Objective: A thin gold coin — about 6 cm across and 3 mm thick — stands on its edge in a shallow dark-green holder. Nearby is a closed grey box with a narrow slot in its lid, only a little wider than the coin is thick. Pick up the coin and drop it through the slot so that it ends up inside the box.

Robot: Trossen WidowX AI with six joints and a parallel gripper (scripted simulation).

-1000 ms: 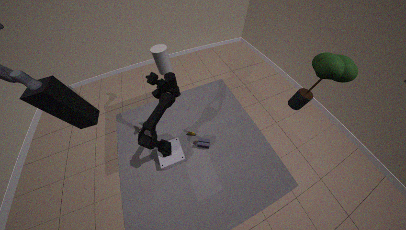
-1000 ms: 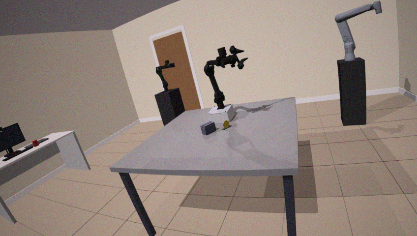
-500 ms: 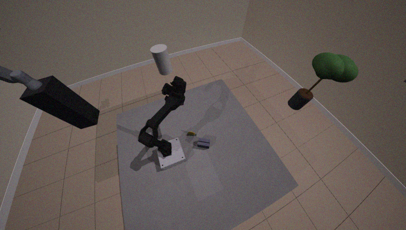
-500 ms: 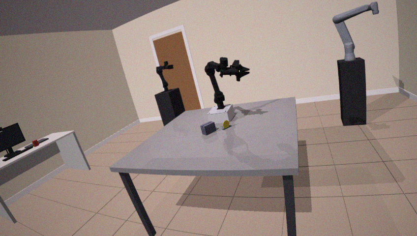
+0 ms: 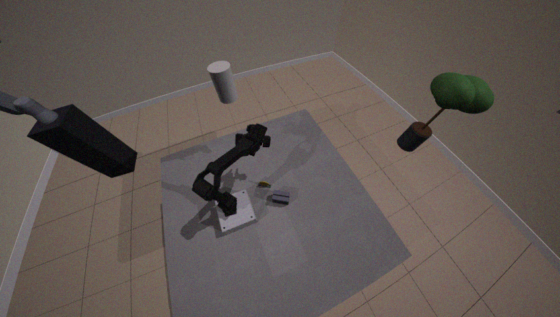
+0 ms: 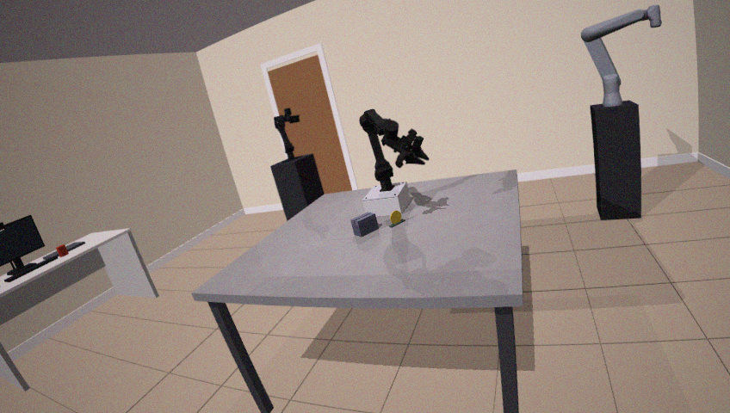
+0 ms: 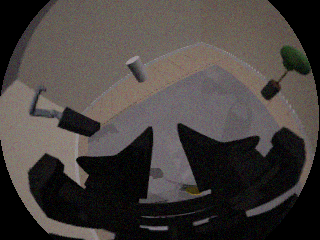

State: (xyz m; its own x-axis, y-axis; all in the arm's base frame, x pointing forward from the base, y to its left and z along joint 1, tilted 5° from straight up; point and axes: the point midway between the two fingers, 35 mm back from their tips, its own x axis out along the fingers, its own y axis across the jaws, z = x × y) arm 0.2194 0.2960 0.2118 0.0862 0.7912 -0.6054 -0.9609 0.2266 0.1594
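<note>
Right now the gold coin is 24 cm below my gripper tip, 20 cm to the right of it and 1 cm behind it.
</note>
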